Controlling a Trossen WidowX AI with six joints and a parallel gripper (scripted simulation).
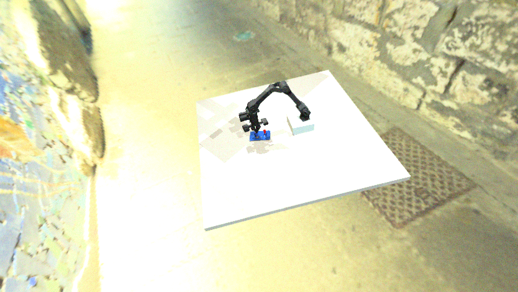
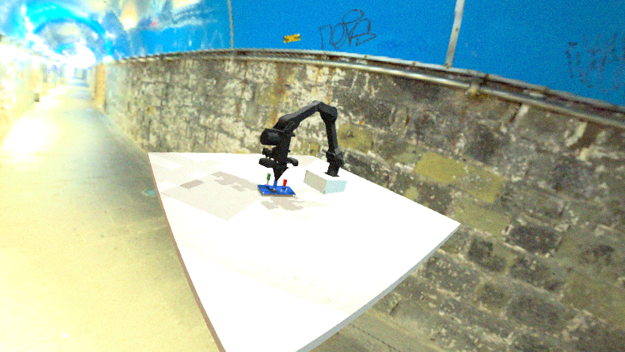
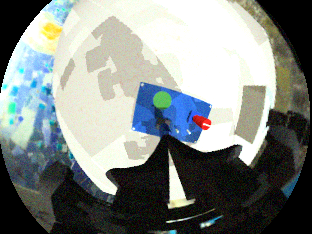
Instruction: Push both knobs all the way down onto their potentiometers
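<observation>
The blue knob is 20 mm below my gripper tip. Round my gripper tip: red knob (70 mm behind, 20 mm below, 10 mm to the right).
</observation>
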